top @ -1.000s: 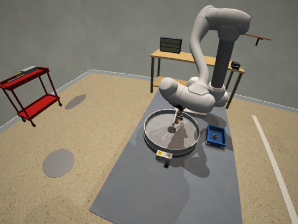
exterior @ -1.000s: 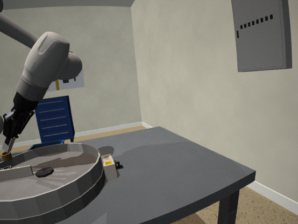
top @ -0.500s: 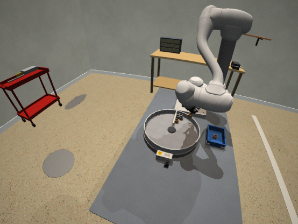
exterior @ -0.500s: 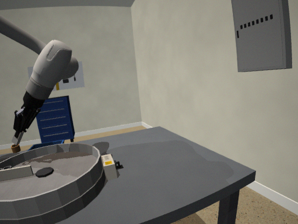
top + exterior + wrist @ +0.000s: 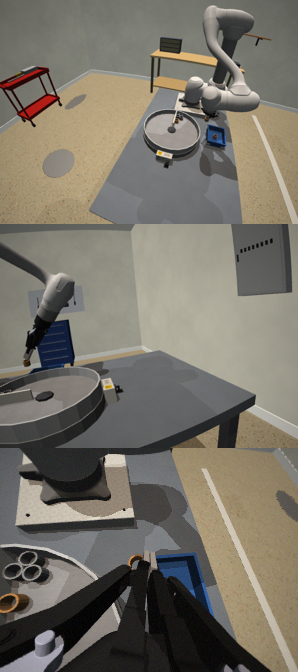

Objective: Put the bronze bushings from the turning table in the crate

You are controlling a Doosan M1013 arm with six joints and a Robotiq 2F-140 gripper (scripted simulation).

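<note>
My hand is 15 cm above the blue crate, 10 cm to the right of it and 4 cm short of it. Also, from my hand: round grey turning table (26 cm to the right, 12 cm below, 10 cm ahead).
</note>
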